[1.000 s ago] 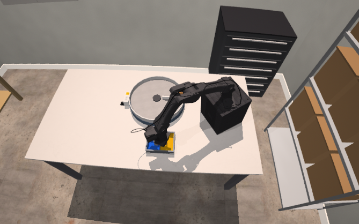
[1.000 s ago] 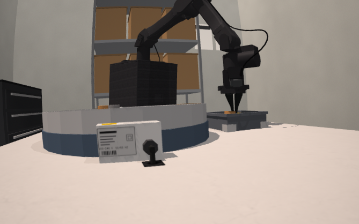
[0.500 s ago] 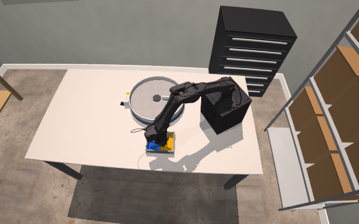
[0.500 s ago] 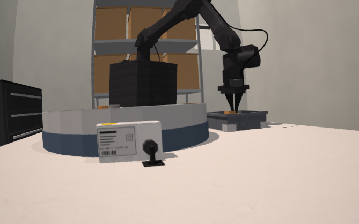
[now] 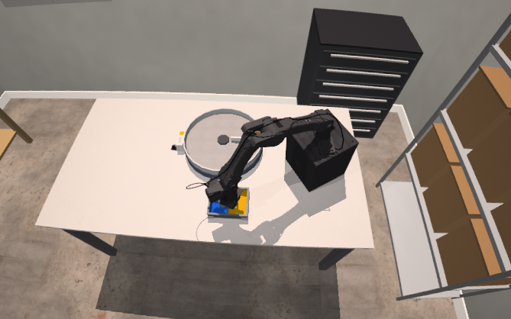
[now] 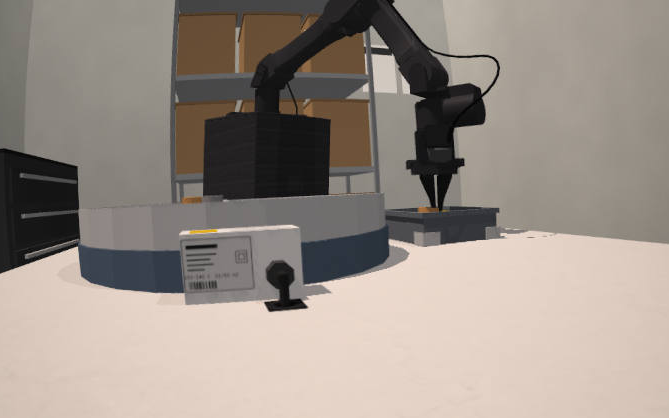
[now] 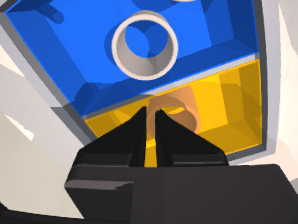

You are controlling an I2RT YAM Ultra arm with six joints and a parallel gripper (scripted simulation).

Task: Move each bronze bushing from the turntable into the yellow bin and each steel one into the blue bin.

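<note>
The yellow bin is 3 cm behind my hand, 1 cm to the right of it and 3 cm below it. The rest, counted from my hand: blue bin 6 cm ahead, 2 cm to the right, 3 cm below; round grey turntable 3 cm ahead, 37 cm to the right, 1 cm above.
</note>
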